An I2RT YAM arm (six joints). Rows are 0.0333 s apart.
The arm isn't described. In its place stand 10 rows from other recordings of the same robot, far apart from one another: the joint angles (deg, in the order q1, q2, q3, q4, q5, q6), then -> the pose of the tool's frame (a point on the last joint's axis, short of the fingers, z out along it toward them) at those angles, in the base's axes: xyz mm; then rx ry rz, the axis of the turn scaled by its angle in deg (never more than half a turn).
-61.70 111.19 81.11 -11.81 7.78 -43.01 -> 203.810 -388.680 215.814 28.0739 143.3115 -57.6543
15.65 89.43 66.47 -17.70 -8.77 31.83 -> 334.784 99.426 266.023 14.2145 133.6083 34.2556
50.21 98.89 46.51 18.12 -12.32 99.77 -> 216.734 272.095 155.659 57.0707 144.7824 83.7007
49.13 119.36 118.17 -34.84 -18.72 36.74 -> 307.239 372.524 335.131 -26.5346 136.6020 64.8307
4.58 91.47 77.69 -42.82 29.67 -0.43 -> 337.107 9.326 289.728 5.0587 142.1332 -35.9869
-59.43 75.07 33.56 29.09 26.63 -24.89 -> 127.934 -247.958 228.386 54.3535 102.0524 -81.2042
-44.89 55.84 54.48 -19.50 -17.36 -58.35 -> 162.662 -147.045 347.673 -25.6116 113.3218 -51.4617
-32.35 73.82 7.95 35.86 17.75 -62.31 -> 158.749 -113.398 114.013 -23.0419 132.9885 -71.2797
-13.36 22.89 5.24 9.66 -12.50 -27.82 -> 134.243 -23.962 183.962 -21.6037 96.1035 -19.9295
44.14 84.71 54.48 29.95 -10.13 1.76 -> 244.369 245.866 304.334 -41.2296 83.6774 43.6405
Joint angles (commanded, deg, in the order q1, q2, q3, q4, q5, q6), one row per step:
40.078 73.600 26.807 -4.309 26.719 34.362
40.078 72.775 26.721 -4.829 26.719 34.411
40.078 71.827 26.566 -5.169 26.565 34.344
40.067 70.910 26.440 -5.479 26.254 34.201
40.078 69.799 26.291 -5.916 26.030 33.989
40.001 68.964 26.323 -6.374 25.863 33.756
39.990 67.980 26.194 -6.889 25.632 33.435
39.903 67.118 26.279 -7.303 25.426 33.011
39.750 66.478 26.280 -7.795 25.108 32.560
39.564 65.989 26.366 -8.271 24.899 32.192
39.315 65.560 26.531 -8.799 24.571 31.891
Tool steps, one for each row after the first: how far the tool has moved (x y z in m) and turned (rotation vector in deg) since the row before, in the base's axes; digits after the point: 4 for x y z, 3 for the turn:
-0.0012 -0.0010 0.0019 0.176 -0.167 -0.034
-0.0013 -0.0010 0.0021 0.334 -0.271 0.144
-0.0012 -0.0008 0.0021 0.389 -0.218 0.287
-0.0016 -0.0011 0.0025 0.314 -0.300 0.301
-0.0008 -0.0009 0.0024 0.190 -0.242 0.191
-0.0015 -0.0012 0.0020 0.116 -0.164 0.359
-0.0006 -0.0008 0.0028 0.148 -0.333 0.336
-0.0007 -0.0011 0.0015 -0.055 0.010 0.363
-0.0003 -0.0010 0.0014 -0.089 0.000 0.202
0.0000 -0.0009 0.0016 0.008 0.084 0.174

